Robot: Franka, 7 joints.
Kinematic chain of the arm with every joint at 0, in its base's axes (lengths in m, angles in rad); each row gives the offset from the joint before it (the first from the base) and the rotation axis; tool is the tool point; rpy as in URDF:
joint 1: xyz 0 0 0.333 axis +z
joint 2: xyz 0 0 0 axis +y
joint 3: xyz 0 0 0.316 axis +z
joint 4: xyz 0.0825 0 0 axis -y
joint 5: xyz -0.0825 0 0.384 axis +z
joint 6: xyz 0 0 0 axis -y
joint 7: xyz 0.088 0 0 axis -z
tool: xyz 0 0 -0.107 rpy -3.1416 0 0
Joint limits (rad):
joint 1: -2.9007..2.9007
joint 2: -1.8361..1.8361
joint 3: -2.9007..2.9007
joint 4: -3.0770..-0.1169
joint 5: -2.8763..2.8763
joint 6: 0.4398..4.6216
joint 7: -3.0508..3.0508
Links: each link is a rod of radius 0.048 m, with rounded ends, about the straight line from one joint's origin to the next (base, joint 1, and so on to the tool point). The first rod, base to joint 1, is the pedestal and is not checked.
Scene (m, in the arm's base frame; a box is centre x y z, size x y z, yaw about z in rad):
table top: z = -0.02
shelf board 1: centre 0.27 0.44 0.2 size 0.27 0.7 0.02 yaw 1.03
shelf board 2: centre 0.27 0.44 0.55 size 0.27 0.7 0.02 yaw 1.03
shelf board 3: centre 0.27 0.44 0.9 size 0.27 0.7 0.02 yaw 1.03
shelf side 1: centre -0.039 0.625 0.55 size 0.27 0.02 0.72 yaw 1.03
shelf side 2: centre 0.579 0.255 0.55 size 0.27 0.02 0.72 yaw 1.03
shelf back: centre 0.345 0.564 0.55 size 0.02 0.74 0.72 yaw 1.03
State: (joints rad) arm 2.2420 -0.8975 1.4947 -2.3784 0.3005 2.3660 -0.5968
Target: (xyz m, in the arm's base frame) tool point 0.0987 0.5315 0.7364
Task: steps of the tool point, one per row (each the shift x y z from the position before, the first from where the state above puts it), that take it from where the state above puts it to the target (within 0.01 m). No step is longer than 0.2 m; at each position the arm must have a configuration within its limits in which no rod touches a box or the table.
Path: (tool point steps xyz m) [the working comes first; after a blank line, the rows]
Joints at the target: 1.1167 -0.2155 0.2495 -1.8284 0.3306 2.6088 -0.5968
Straight joint move there: touches shelf side 1.

1: -0.0631 0.1585 0.0995
2: 0.0147 0.1725 0.0937
3: 0.0914 0.1512 0.0821
4: 0.1518 0.0981 0.0652
5: 0.1830 0.0235 0.0439
6: 0.0303 0.0697 0.0157
7: 0.0423 0.0717 0.0005
8: 0.0538 0.0691 -0.0162

